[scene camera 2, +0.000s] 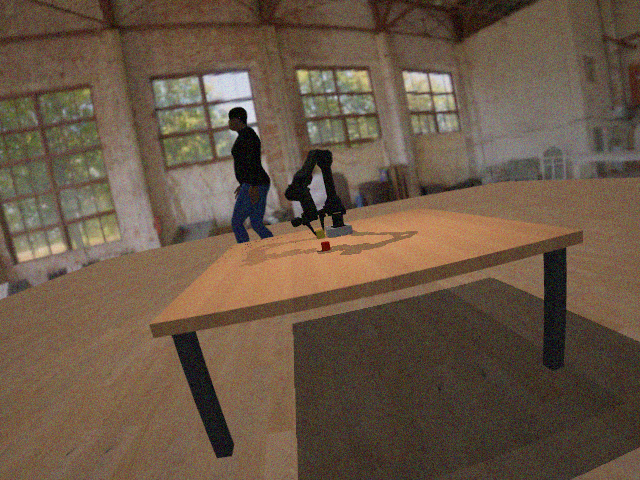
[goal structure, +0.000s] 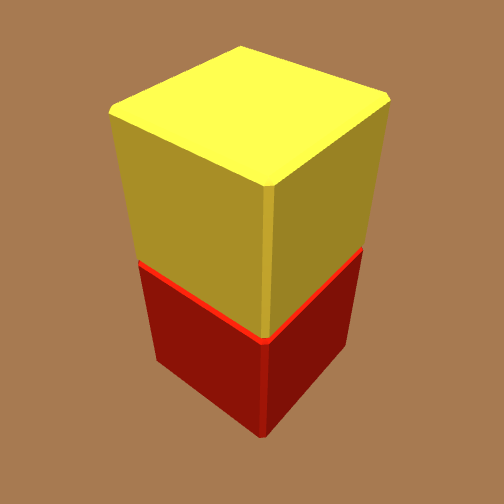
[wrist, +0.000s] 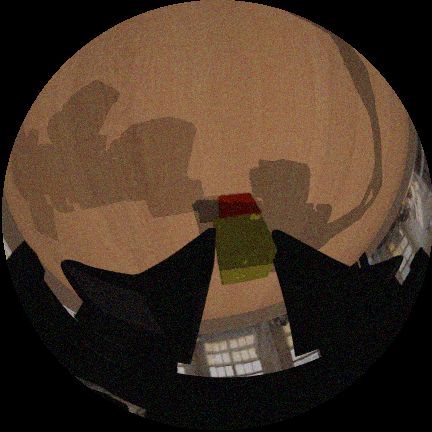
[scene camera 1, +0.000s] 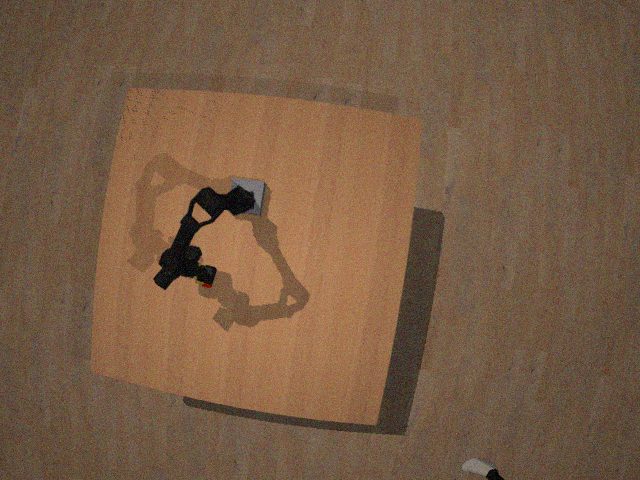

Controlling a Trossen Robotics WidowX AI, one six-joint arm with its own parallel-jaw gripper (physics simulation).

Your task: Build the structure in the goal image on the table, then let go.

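Frame: origin at the arm's base, x ahead, y left, z up, level; centimetres.
Seen in the pictures: gripper, between the fingertips: (scene camera 2: pixel 320 233) (wrist: pixel 243 235) (scene camera 1: pixel 201 275); arm's base, origin of its link: (scene camera 2: pixel 338 226) (scene camera 1: pixel 245 200).
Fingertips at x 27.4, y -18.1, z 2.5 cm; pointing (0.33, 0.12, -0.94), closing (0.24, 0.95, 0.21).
Offsets run from my fingertips to a thing's top centre. Level surfaces: height alone.
My gripper (scene camera 2: pixel 319 232) (wrist: pixel 243 235) is shut on a yellow cube @[dx +1.3, dy -0.3, dz +1.8 cm] (scene camera 2: pixel 320 234) (wrist: pixel 244 242), gripping it by two opposite sides. The cube is held above the table @[dz -6.7 cm] (scene camera 1: pixel 320 310) (scene camera 2: pixel 413 248). A red cube @[dx +3.2, dy +0.5, dz -3.4 cm] (scene camera 1: pixel 207 285) (scene camera 2: pixel 325 246) (wrist: pixel 239 204) rests on the table, lower than the yellow one. In the wrist view the red cube shows just past the yellow cube's far edge, which may hide part of it. In scene camera 1 the arm covers most of the yellow cube.
The arm's grey base block (scene camera 1: pixel 257 204) (scene camera 2: pixel 339 230) stands on the table, behind the cubes in scene camera 2. Shadows of the arm fall across the table top. A person in a black top (scene camera 2: pixel 248 160) stands beyond the table.
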